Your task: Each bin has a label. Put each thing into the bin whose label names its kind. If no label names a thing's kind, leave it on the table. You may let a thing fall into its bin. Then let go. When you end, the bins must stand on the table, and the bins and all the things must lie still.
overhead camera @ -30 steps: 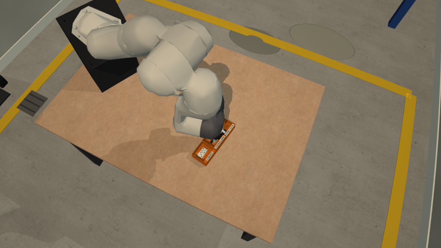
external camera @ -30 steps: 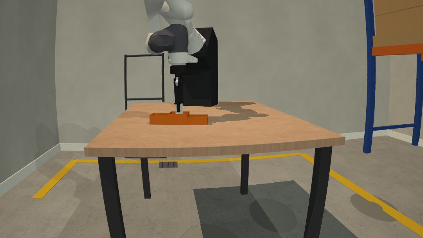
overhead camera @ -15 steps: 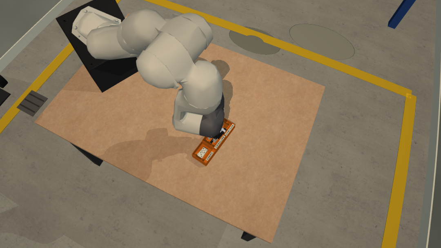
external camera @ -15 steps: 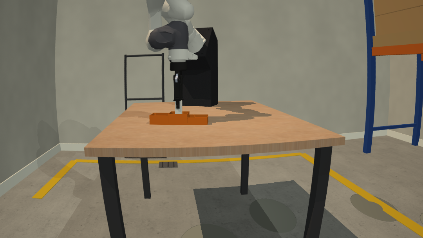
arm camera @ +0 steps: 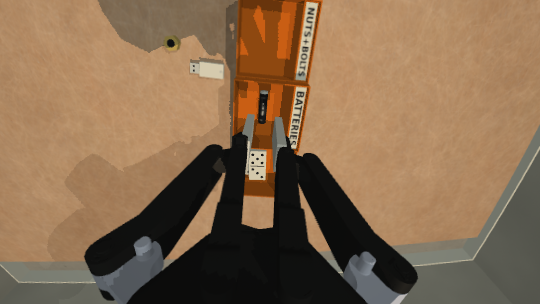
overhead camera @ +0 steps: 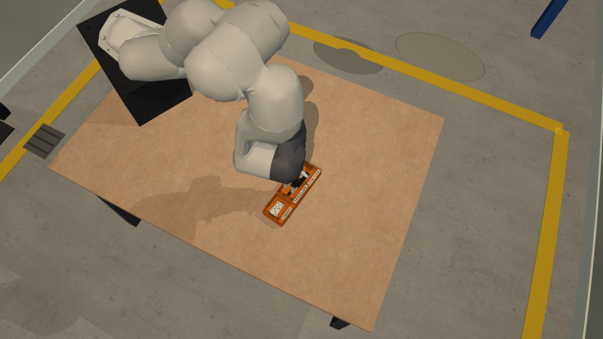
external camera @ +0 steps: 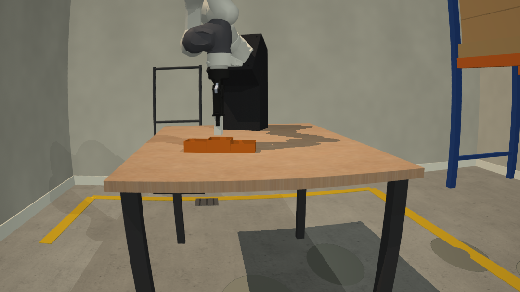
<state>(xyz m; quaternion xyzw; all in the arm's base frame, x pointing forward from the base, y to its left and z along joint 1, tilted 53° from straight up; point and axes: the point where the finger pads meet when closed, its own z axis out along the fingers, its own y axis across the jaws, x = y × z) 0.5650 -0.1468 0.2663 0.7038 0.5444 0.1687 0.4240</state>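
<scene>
My gripper is now 12 cm to the right of the brass nut, 9 cm above it and 7 cm past it. From my hand the other things lie so: black battery 8 cm below, 1 cm to the left; then white USB stick 9 cm below, 8 cm to the left, 5 cm behind.
</scene>
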